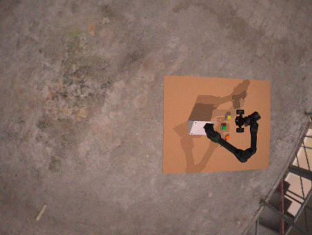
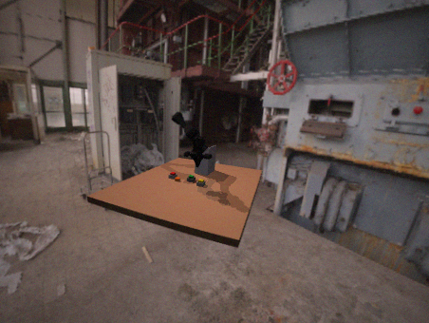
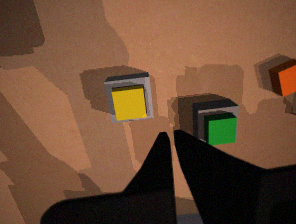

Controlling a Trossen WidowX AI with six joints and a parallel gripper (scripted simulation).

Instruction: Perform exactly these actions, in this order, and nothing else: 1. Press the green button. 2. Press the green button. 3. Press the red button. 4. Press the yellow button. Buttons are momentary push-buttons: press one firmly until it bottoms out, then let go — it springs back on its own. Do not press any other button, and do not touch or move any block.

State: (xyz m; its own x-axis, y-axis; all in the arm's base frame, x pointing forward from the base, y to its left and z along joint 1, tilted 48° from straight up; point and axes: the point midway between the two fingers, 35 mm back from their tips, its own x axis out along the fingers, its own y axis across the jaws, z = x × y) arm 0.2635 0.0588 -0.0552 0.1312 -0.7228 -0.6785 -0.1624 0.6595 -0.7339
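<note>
Now: gripper tip 1 cm past the yellow button, 3 cm to the right of it and 10 cm above it. Round my gripper tip: red button (1 cm behind, 23 cm to the right, 10 cm below); then green button (4 cm behind, 8 cm to the right, 10 cm below).
</note>
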